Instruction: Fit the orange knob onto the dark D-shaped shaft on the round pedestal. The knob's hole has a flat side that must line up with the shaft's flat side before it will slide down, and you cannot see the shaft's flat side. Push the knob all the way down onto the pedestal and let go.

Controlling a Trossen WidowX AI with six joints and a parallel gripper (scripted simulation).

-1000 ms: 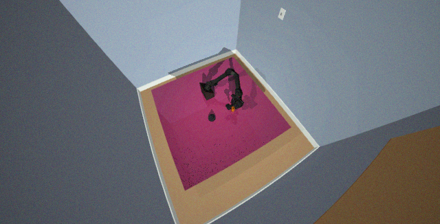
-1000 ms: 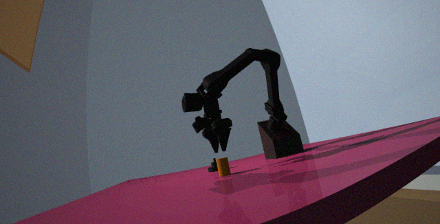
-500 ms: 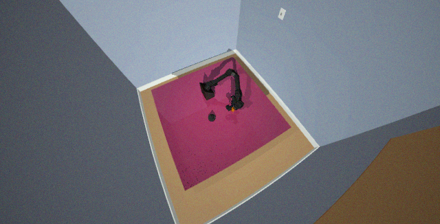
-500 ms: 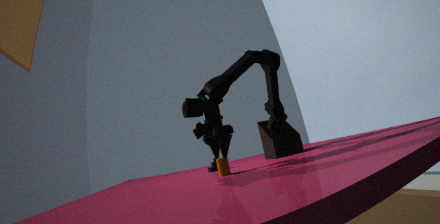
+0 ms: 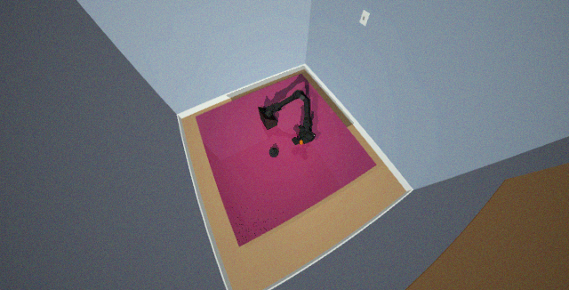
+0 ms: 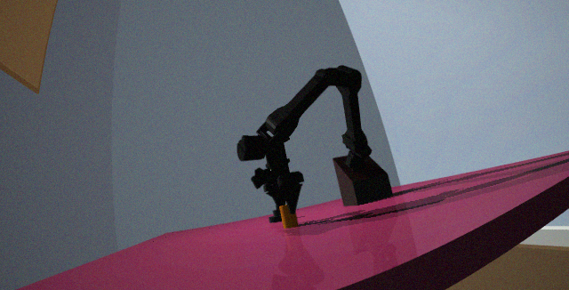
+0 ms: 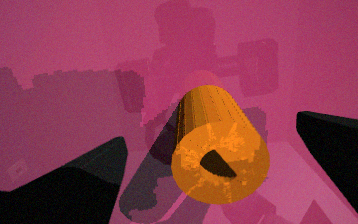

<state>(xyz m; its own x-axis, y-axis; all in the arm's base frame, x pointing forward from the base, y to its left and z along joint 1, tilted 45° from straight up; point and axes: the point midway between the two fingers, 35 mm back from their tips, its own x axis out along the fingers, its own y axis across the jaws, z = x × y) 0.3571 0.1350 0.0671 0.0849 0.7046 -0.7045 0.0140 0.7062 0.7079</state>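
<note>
Now: the orange knob 1 cm below my gripper tip. Also, from my gripper tip: dark shaft (26 cm to the right, 5 cm behind).
</note>
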